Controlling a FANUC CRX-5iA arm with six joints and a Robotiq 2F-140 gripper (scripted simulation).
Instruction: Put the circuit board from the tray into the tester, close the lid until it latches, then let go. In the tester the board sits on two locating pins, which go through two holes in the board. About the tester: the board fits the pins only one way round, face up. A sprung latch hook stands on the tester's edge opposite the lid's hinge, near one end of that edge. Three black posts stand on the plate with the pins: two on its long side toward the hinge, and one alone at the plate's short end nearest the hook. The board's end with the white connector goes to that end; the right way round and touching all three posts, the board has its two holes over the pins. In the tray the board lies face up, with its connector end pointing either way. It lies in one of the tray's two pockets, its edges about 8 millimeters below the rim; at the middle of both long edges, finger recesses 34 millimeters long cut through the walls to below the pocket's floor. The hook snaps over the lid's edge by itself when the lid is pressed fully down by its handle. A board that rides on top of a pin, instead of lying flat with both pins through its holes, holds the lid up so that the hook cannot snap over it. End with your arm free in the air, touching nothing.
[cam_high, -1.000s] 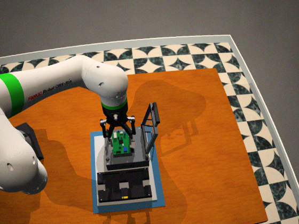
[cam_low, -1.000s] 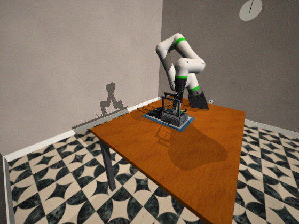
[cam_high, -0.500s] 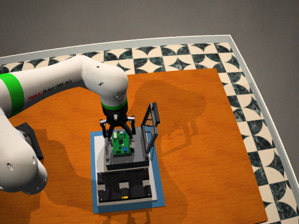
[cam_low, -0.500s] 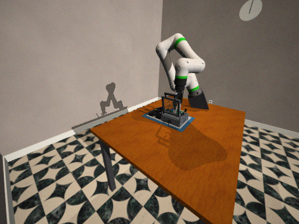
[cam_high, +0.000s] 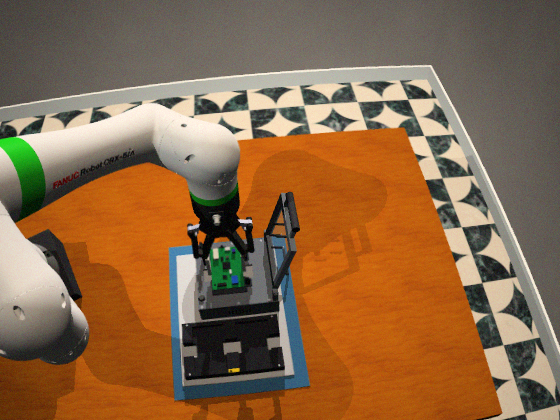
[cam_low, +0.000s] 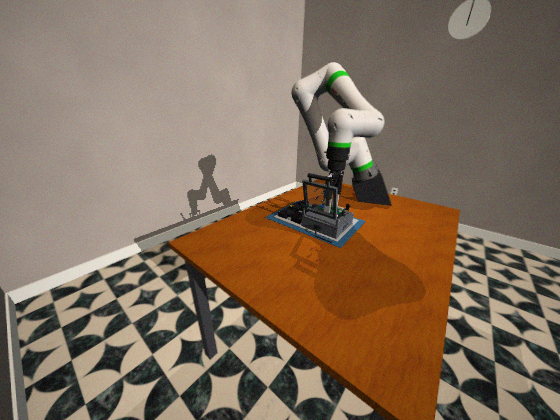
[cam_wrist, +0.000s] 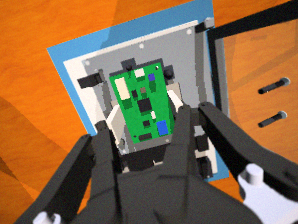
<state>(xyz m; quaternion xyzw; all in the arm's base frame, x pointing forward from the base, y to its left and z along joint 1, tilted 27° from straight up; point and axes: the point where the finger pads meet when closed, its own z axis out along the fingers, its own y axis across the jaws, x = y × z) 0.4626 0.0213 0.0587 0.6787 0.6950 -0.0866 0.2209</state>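
The green circuit board is 20 mm below my hand. The rest, counted from my hand: tester lid 130 mm ahead, 80 mm above; then latch hook 60 mm to the left, 60 mm behind, 20 mm below.
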